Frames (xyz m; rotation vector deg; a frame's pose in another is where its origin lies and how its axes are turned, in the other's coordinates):
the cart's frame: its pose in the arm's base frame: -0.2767 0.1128 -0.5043 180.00 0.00 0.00
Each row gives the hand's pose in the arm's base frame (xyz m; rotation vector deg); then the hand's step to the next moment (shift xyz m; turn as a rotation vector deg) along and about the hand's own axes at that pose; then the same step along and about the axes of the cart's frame.
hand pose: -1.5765 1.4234 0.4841 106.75 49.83 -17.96
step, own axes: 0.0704 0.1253 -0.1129 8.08 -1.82 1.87
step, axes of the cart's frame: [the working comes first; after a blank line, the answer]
step, axes of the arm's base frame: 0.1175 0.1004 0.0976 4.76 2.21 -6.67

0.1175 -0.1004 -0.0976 4.76 -2.21 6.67
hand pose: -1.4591 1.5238 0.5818 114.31 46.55 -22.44
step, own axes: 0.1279 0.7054 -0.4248 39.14 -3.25 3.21
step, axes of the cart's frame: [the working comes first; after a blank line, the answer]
step, axes of the arm's base frame: 0.5542 0.1539 0.6029 26.58 13.66 -25.68

0.5542 -0.1539 -0.6029 26.58 -13.66 25.68
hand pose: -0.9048 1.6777 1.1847 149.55 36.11 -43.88
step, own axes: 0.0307 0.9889 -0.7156 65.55 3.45 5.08
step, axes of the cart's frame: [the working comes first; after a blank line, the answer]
step, axes of the arm's base frame: 0.8213 -0.5069 0.7480 49.11 15.54 -41.00

0.8213 0.5069 -0.7480 49.11 -15.54 41.00
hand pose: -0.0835 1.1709 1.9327 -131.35 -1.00 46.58
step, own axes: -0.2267 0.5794 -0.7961 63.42 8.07 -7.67
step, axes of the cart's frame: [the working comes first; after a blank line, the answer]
step, axes of the arm's base frame: 0.1434 -0.9769 0.2143 53.58 3.76 -35.51

0.1434 0.9769 -0.2143 53.58 -3.76 35.51
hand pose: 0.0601 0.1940 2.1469 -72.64 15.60 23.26
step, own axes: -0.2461 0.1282 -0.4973 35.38 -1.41 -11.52
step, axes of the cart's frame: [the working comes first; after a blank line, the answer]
step, axes of the arm's base frame: -0.2653 -0.4816 -0.1482 32.66 -6.28 -16.73

-0.2653 0.4816 0.1482 32.66 6.28 16.73
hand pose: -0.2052 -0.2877 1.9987 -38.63 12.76 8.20
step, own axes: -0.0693 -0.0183 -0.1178 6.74 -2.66 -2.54
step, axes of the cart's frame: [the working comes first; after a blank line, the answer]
step, axes of the arm's base frame: -0.0818 -0.0927 -0.0611 6.65 -3.26 -2.01

-0.0818 0.0927 0.0611 6.65 3.26 2.01
